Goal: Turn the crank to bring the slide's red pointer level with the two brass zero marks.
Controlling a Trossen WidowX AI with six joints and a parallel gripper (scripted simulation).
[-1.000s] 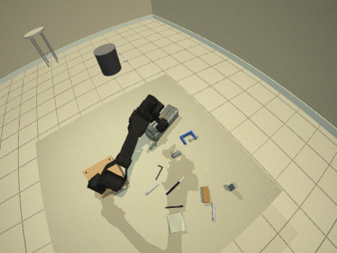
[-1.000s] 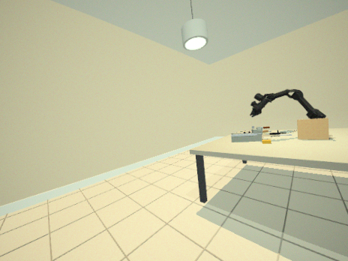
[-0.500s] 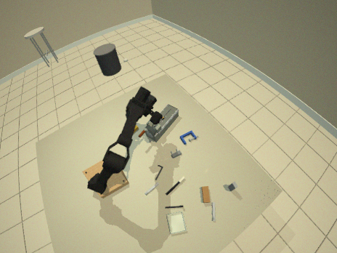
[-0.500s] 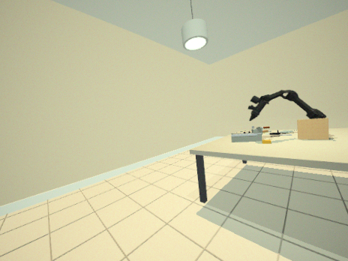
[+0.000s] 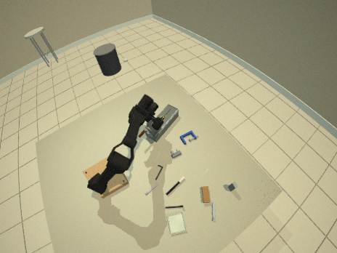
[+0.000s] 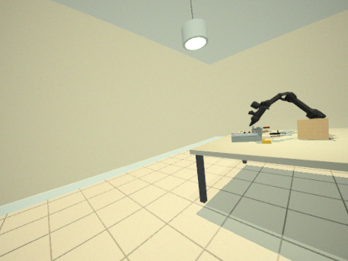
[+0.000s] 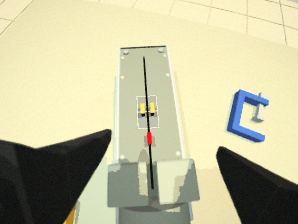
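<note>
My gripper tip is now 130 mm past the brown crank handle, 20 mm above it and 10 mm to the left of it. Also, from my gripper tip: red pointer 60 mm below, 10 mm to the left, 10 mm ahead; grey clamp 200 mm to the right, 130 mm below, 30 mm behind; orange block 130 mm to the left, 130 mm below, 130 mm behind.
</note>
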